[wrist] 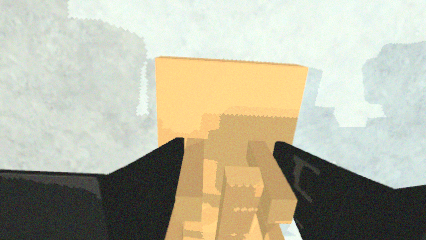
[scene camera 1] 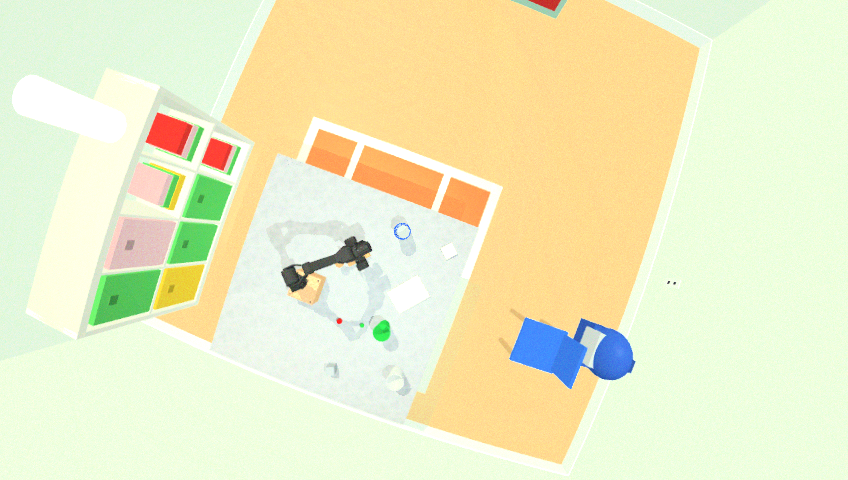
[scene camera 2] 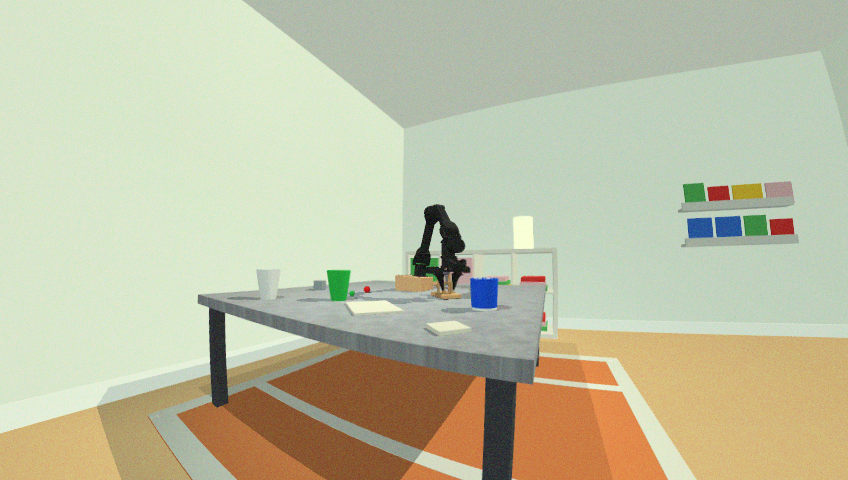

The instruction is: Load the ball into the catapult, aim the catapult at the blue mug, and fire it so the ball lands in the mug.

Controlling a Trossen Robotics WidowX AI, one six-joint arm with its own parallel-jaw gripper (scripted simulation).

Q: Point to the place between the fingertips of the gripper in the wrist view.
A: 229, 147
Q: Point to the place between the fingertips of the gripper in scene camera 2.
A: At 448, 290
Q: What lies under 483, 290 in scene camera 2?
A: A blue mug.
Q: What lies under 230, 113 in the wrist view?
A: A wooden catapult.
